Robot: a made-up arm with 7 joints.
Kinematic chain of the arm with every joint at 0, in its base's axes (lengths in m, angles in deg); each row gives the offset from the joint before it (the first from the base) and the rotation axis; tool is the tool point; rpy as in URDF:
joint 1: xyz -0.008 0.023 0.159 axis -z
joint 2: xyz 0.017 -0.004 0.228 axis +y
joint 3: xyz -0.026 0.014 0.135 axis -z
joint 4: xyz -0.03 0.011 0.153 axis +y
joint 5: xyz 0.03 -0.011 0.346 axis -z
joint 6: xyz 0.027 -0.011 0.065 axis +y
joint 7: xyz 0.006 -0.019 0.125 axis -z
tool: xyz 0 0.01 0.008 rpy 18.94 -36.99 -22.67
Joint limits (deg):
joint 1: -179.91..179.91
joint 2: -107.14..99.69
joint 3: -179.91..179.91
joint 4: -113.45..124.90
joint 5: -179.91..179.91
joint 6: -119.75..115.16
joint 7: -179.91..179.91
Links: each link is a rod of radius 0.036 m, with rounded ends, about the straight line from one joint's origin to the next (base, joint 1, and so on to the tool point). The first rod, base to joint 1, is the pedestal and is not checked.
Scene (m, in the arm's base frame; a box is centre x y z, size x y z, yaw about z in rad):
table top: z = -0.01
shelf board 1: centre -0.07 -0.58 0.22 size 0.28 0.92 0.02 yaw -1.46
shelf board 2: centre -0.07 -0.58 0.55 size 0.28 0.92 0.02 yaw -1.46
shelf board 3: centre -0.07 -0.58 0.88 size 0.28 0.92 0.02 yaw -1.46
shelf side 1: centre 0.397 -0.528 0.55 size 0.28 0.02 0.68 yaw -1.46
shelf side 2: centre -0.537 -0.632 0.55 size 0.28 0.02 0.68 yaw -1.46
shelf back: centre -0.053 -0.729 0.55 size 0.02 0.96 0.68 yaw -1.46
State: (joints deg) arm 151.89 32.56 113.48 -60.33 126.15 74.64 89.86
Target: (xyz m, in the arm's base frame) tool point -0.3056 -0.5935 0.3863
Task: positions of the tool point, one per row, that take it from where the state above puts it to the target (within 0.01 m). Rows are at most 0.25 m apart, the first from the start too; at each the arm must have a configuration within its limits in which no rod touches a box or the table.
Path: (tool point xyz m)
1: -0.1776 -0.5213 0.7171
2: -0.3127 -0.4705 0.7390
3: -0.4251 -0.3722 0.7832
4: -0.4936 -0.2371 0.8461
5: -0.5027 -0.0843 0.9205
6: -0.5529 -0.1663 0.7439
7: -0.5261 -0.2388 0.5822
8: -0.4443 -0.2889 0.4598
9: -0.3371 -0.3102 0.3863
10: -0.3344 -0.4123 0.3880
11: -0.3224 -0.5082 0.3903
12: -0.3056 -0.5935 0.3863

